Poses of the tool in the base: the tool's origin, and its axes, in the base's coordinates. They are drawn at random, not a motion.
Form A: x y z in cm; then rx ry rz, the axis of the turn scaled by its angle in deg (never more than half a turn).
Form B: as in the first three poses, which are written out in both.
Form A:
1: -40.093 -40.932 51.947 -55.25 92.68 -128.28
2: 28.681 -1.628 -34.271 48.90 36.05 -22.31
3: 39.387 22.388 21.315 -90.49 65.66 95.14
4: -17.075 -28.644 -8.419 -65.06 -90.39 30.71
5: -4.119 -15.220 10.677 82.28 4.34 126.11
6: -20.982 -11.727 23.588 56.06 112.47 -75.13
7: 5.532 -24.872 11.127 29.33 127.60 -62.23
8: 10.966 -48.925 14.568 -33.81 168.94 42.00
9: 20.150 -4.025 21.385 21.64 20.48 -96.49
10: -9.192 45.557 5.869 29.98 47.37 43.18
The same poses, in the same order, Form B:
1: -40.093 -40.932 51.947 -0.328 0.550 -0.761 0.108
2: 28.681 -1.628 -34.271 0.404 0.298 -0.185 0.845
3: 39.387 22.388 21.315 -0.591 0.429 0.621 0.286
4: -17.075 -28.644 -8.419 -0.476 -0.662 0.225 0.533
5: -4.119 -15.220 10.677 0.528 0.028 0.810 0.253
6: -20.982 -11.727 23.588 0.367 0.735 -0.491 0.289
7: 5.532 -24.872 11.127 0.193 0.839 -0.409 0.301
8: 10.966 -48.925 14.568 -0.191 0.952 0.237 0.023
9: 20.150 -4.025 21.385 0.165 0.156 -0.737 0.636
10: -9.192 45.557 5.869 0.245 0.388 0.353 0.815
